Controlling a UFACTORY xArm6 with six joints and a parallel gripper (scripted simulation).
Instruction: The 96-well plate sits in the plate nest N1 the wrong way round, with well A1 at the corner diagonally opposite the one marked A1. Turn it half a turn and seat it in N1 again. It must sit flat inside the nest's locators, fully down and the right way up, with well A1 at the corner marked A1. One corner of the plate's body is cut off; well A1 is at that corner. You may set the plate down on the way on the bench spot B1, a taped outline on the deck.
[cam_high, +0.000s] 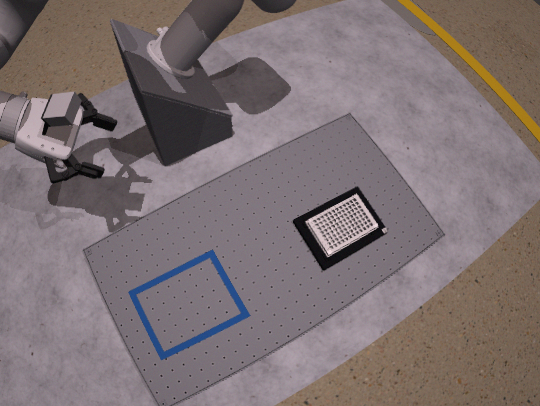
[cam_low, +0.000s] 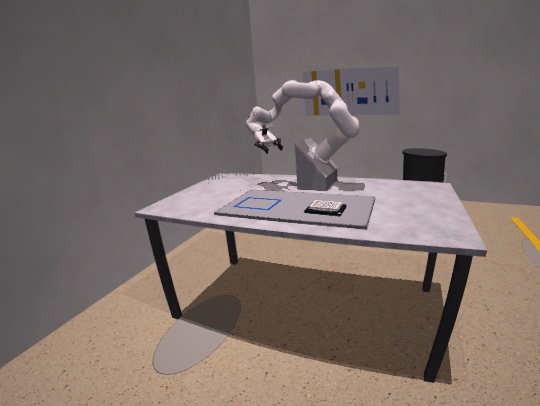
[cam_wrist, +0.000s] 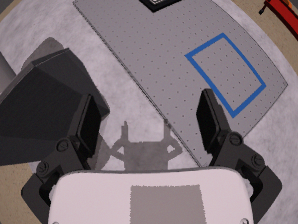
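Now: hand 340 mm to the right of the white 96-well plate, 270 mm short of it and 210 mm above it. From my hand the other things lie so: white A1 mark: 410 mm to the left, 330 mm ahead, 220 mm below; black plate nest N1: 340 mm to the left, 270 mm ahead, 220 mm below.
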